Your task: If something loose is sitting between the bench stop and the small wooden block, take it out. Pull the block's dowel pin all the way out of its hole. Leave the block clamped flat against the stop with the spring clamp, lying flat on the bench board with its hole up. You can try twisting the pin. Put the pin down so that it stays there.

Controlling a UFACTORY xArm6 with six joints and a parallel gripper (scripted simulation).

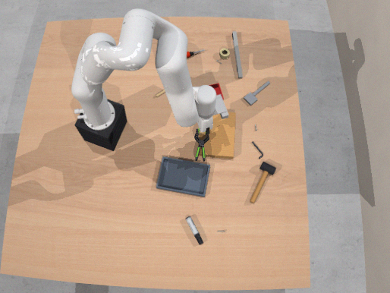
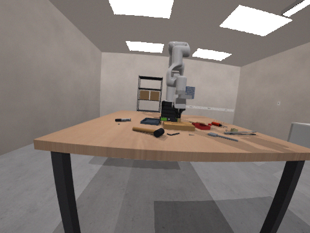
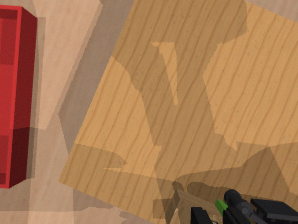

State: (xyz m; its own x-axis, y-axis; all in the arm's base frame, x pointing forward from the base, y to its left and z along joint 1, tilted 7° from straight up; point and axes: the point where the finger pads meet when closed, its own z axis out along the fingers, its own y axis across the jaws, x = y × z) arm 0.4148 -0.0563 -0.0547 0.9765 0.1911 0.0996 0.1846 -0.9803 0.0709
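My gripper is now 20 mm above the dowel pin. From my hand the other things lie so: small wooden block: 40 mm below; then red tray: 170 mm to the left, 70 mm below, 40 mm ahead; then dark grey tray: 180 mm to the right, 110 mm behind, 70 mm below.
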